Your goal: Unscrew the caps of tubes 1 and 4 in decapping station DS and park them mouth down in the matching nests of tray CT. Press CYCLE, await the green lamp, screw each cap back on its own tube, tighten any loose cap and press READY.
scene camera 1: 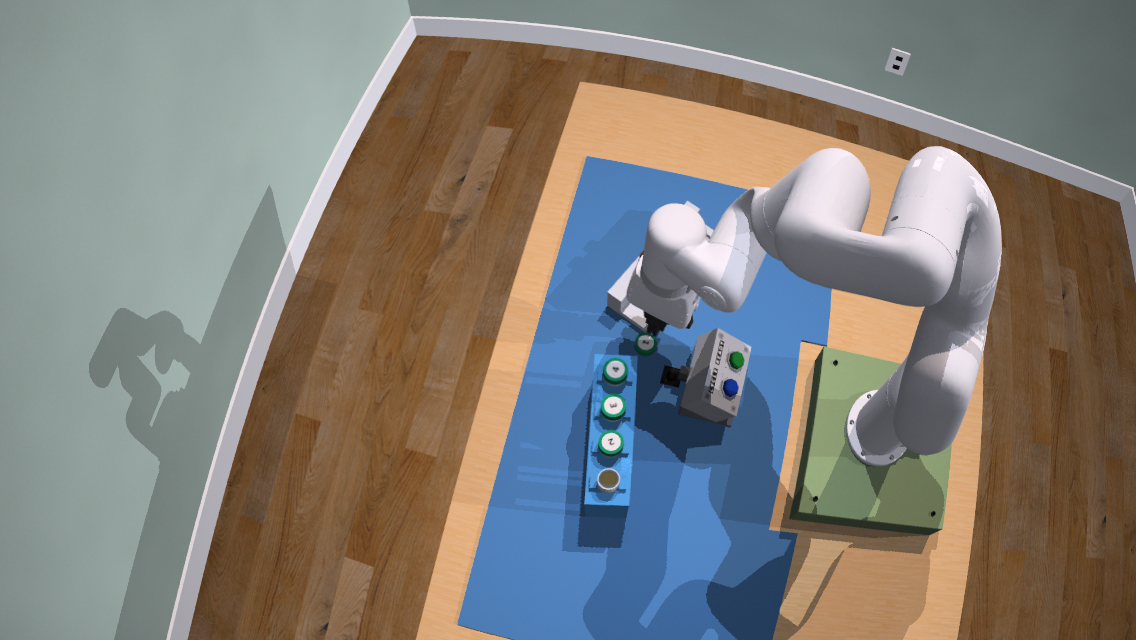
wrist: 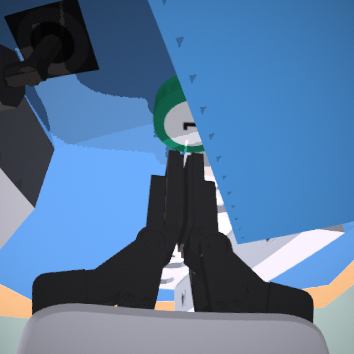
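Pixels of known places: gripper, fingertip midpoint: (scene camera 1: 655,326) (wrist: 180,169); arm's base, link origin: (scene camera 1: 878,428).
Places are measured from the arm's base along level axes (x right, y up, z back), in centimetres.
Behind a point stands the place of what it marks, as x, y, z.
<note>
My gripper (scene camera 1: 654,325) @[12.2, -4.0, -39.4] (wrist: 180,169) @[12.2, -4.0, -39.4] is shut and empty. Its fingertips are beside the loose green cap marked 1 (scene camera 1: 644,344) @[8.8, -3.8, -40.5] (wrist: 176,120) @[8.8, -3.8, -39.7], which is label up, off the station. The blue decapping station DS (scene camera 1: 608,500) @[-18.2, 4.3, -40.5] (wrist: 280,100) holds tube 1 (scene camera 1: 608,479) @[-15.8, 6.6, -41.1], open at the top with brown contents, and green-rimmed caps 2 (scene camera 1: 610,442) @[-10.7, 6.8, -42.0], 3 (scene camera 1: 612,407) @[-5.8, 6.9, -42.7] and 4 (scene camera 1: 615,370) @[-0.5, 6.8, -43.4] on their tubes. The white tray CT (scene camera 1: 619,294) @[14.8, -0.8, -45.6] (wrist: 302,250) @[16.5, -0.8, -45.6] is partly hidden under the gripper; its nests are largely covered by the fingers in the wrist view.
A grey control box (scene camera 1: 701,397) @[-0.7, 3.0, -30.8] with a green button (scene camera 1: 736,360) @[6.4, 1.8, -26.3] and a blue button (scene camera 1: 730,387) @[2.1, 1.8, -26.6] stands right of the station. A black fixture (scene camera 1: 672,376) @[4.7, -4.3, -35.4] (wrist: 52,42) @[4.8, -4.6, -35.8] sits between them. The arm's green base plate (scene camera 1: 826,484) @[-10.2, 0.1, -8.2] is at the right.
</note>
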